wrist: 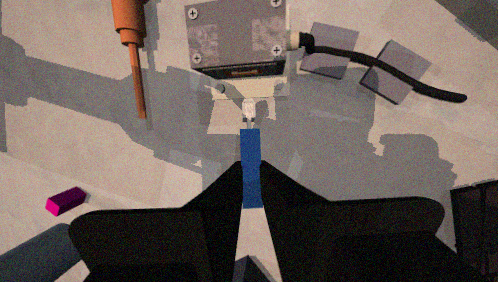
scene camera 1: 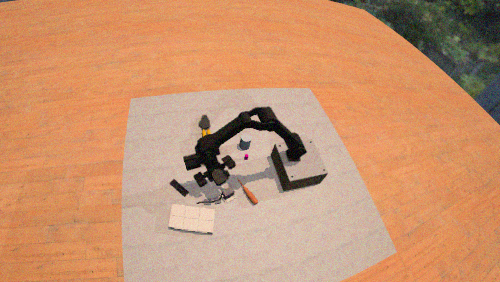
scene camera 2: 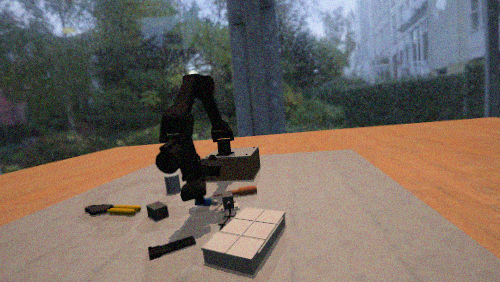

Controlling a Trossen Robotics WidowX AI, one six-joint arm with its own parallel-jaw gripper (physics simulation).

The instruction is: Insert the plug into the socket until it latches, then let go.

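Where they show: gripper, fingertip midpoint: (wrist: 250,167) (scene camera 2: 202,202); arm's base, origin of the base link: (scene camera 1: 293,155) (scene camera 2: 225,154).
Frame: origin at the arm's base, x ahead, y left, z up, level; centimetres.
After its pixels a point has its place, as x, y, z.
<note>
The plug has a blue body (scene camera 2: 204,202) @[36.0, 10.6, -7.2] (wrist: 250,145) @[35.0, 11.3, -6.6] and a small clear tip (wrist: 248,108) @[33.8, 13.0, -7.4]. My gripper (wrist: 250,167) @[35.8, 9.8, -7.4] is shut on the plug's blue body, with the tip pointing away from the fingers. The socket is a grey box (scene camera 1: 227,194) @[31.9, 17.6, -6.0] (scene camera 2: 228,201) @[33.9, 17.6, -7.4] (wrist: 237,35) @[31.7, 16.0, -6.0] with screws on top and a dark slot (wrist: 244,73) @[32.2, 14.8, -8.6] on the side facing the plug. In the wrist view the plug's tip is apart from the slot, lies roughly in line with it and shows over the pale base. The fingertips are hard to make out in the scene views.
A black cable (wrist: 380,62) @[39.5, 19.8, -9.8] leaves the socket's side. An orange screwdriver (scene camera 1: 248,194) @[22.1, 16.5, -8.0] (scene camera 2: 245,190) @[21.8, 17.9, -8.5] (wrist: 130,20) @[23.5, 14.0, -8.4] lies beside the socket. A tiled box (scene camera 1: 192,218) @[47.3, 29.3, -7.0] (scene camera 2: 245,235) @[50.9, 29.9, -6.9], black bar (scene camera 1: 179,187) @[54.0, 13.2, -9.5] (scene camera 2: 171,247) @[54.8, 13.5, -9.6], pliers (scene camera 1: 204,123) @[43.4, -27.0, -8.9] (scene camera 2: 100,209) @[44.4, -25.7, -8.9], dark cube (scene camera 2: 157,211) @[43.4, -0.9, -7.7], grey-blue cylinder (scene camera 1: 244,143) @[22.4, -10.8, -5.1] (scene camera 2: 172,184) @[23.6, -11.7, -6.6] and magenta block (scene camera 1: 246,157) @[21.4, -4.6, -8.5] (wrist: 66,201) @[21.8, -4.6, -8.7] stand around.
</note>
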